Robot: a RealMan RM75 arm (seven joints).
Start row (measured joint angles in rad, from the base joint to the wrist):
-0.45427, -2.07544, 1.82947, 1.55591, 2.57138, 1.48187, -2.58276
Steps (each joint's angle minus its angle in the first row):
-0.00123, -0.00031, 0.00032, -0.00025, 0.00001, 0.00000, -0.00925
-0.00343, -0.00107, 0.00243, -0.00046, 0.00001, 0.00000, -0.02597
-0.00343, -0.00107, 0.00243, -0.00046, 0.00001, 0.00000, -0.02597
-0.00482, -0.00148, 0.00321, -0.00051, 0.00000, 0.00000, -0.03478
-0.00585, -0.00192, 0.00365, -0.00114, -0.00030, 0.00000, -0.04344
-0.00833, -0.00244, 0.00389, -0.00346, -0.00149, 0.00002, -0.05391
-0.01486, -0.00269, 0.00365, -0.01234, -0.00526, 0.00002, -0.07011
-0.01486, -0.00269, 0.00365, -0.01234, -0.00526, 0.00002, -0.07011
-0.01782, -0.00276, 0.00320, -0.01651, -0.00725, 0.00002, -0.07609
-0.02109, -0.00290, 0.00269, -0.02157, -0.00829, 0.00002, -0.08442
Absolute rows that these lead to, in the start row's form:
-0.45550, -2.07575, 1.82979, 1.55566, 2.57139, 1.48187, -2.59201
-0.45770, -2.07651, 1.83190, 1.55545, 2.57139, 1.48187, -2.60873
-0.45770, -2.07651, 1.83190, 1.55545, 2.57139, 1.48187, -2.60873
-0.45909, -2.07692, 1.83268, 1.55540, 2.57138, 1.48187, -2.61754
-0.46012, -2.07736, 1.83312, 1.55477, 2.57108, 1.48187, -2.62620
-0.46260, -2.07788, 1.83336, 1.55245, 2.56989, 1.48189, -2.63667
-0.46913, -2.07813, 1.83312, 1.54357, 2.56612, 1.48189, -2.65287
-0.46913, -2.07813, 1.83312, 1.54357, 2.56612, 1.48189, -2.65287
-0.47209, -2.07820, 1.83267, 1.53940, 2.56413, 1.48189, -2.65885
-0.47536, -2.07834, 1.83216, 1.53434, 2.56309, 1.48189, -2.66718

